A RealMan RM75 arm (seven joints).
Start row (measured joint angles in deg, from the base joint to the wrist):
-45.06 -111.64 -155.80 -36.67 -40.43 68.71 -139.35
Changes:
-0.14 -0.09 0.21 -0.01 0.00 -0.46 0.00
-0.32 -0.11 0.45 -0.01 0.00 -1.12 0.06
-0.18 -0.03 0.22 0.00 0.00 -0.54 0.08
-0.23 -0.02 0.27 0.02 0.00 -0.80 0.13
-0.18 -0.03 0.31 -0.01 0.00 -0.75 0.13
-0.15 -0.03 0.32 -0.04 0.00 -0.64 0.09
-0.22 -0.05 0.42 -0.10 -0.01 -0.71 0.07
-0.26 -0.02 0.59 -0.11 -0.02 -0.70 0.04
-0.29 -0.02 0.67 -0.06 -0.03 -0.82 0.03
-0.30 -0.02 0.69 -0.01 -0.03 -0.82 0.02
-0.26 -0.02 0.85 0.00 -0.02 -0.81 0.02
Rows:
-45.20 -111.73 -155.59 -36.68 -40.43 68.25 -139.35
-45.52 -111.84 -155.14 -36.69 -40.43 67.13 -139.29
-45.70 -111.87 -154.92 -36.69 -40.43 66.59 -139.21
-45.93 -111.89 -154.65 -36.67 -40.43 65.79 -139.08
-46.11 -111.92 -154.34 -36.68 -40.43 65.04 -138.95
-46.26 -111.95 -154.02 -36.72 -40.43 64.40 -138.86
-46.48 -112.00 -153.60 -36.82 -40.44 63.69 -138.79
-46.74 -112.02 -153.01 -36.93 -40.46 62.99 -138.75
-47.03 -112.04 -152.34 -36.99 -40.49 62.17 -138.72
-47.33 -112.06 -151.65 -37.00 -40.52 61.35 -138.70
-47.59 -112.08 -150.80 -37.00 -40.54 60.54 -138.68

